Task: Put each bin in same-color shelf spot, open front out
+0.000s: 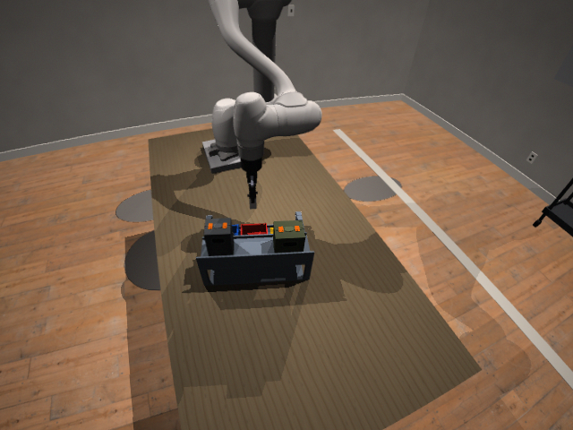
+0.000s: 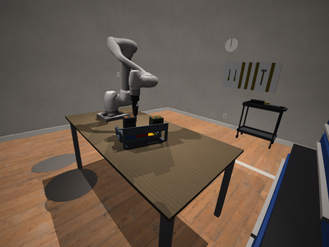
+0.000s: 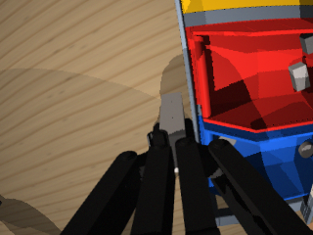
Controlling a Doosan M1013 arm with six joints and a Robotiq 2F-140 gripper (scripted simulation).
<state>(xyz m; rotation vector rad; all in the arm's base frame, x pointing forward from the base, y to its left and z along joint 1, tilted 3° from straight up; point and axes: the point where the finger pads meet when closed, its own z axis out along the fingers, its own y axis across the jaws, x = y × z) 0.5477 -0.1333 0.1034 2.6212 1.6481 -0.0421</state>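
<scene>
My hand is 100 mm short of the red bin, 90 mm above it and 50 mm to the left of it. The rest, counted from my hand: green toolbox 240 mm ahead, 10 mm to the left, 10 mm above; dark box 190 mm to the right, 140 mm ahead, 30 mm above; blue bin 150 mm to the right, 90 mm below, 50 mm ahead.
</scene>
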